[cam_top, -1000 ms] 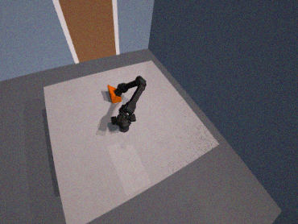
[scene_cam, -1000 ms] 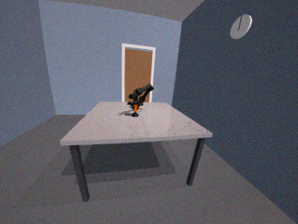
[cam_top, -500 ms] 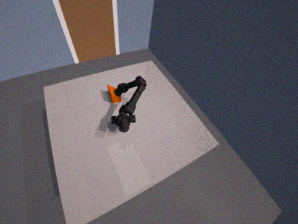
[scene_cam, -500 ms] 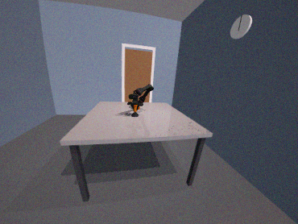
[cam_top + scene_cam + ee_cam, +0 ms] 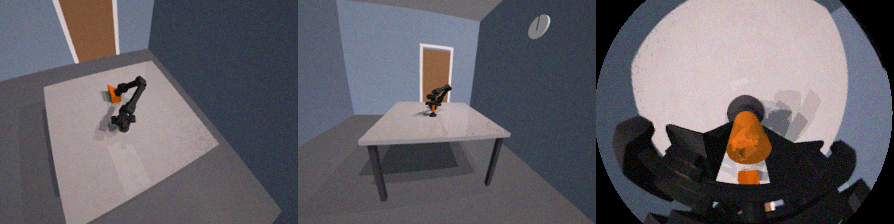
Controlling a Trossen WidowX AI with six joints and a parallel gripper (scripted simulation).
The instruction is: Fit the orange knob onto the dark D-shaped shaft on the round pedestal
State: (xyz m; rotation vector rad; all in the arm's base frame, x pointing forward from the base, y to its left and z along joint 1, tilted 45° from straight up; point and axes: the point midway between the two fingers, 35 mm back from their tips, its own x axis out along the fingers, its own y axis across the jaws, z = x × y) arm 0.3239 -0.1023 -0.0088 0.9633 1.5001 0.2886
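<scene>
Right now the orange knob is 2 cm above my gripper tip. From my gripper tip the other things lie so: dark round pedestal 4 cm below.
</scene>
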